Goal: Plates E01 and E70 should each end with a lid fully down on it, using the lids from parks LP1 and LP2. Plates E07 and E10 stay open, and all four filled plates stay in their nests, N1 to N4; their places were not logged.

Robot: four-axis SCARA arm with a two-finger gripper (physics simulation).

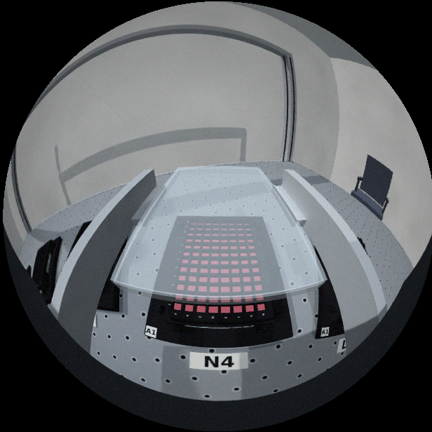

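My gripper (218,176) is shut on a clear lid (220,209), held level between the two grey fingers. The lid is over nest N4 (220,338), with a visible gap beneath its near edge. A filled plate (220,309) with rows of pink-red wells sits in N4. Its front row shows below the lid's near edge and the other rows show through the lid. The plate's E number cannot be read here. The label N4 (218,361) is in front of the nest. LP2 and the other plates' numbers cannot be made out.
Part of a black park (330,315) with an A1 tag and a cut-off label starting with L is at the right, partly behind the right finger. Part of a black nest (108,301) shows at the left, and dark items (48,265) stand farther left. A chair (376,180) is beyond the table.
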